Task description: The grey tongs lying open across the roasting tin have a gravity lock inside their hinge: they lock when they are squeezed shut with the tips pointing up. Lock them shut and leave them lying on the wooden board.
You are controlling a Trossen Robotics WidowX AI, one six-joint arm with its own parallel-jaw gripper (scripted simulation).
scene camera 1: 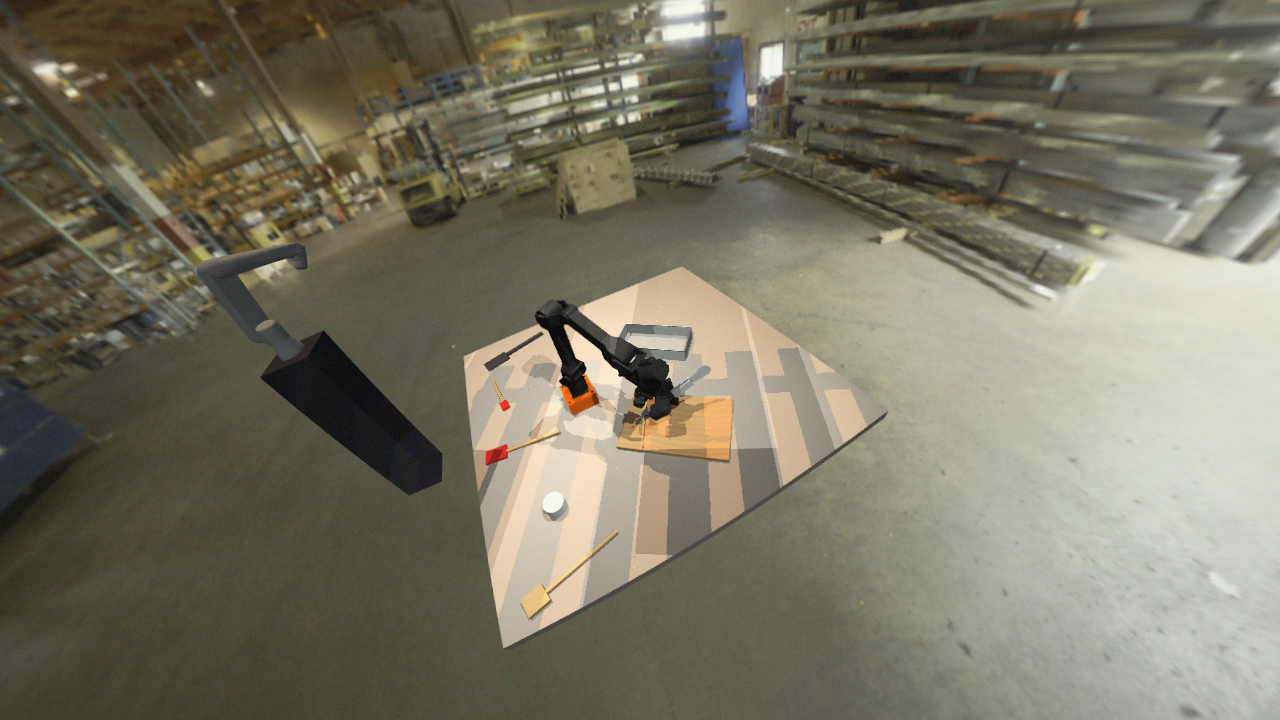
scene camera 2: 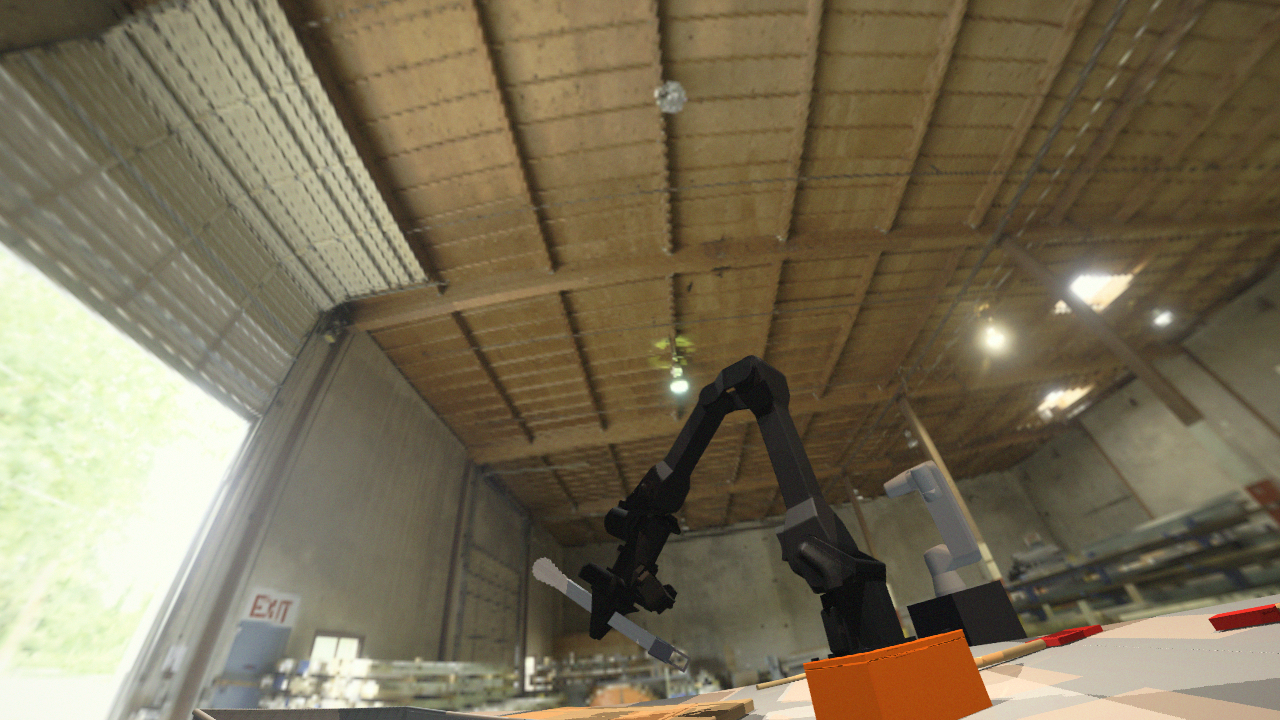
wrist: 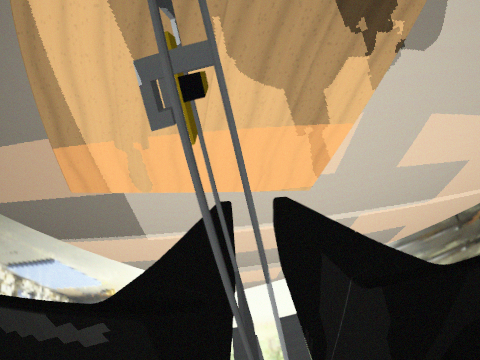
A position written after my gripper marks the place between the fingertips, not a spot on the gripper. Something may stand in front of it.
In view: my gripper (scene camera 2: 594,638), a red spatula (scene camera 2: 1065,636), a roasting tin (scene camera 1: 670,342) and a wooden board (wrist: 297,83).
My gripper is seen too in scene camera 1 (scene camera 1: 677,402) and in the wrist view (wrist: 252,213). The wrist view does not show the red spatula: it is out of frame.
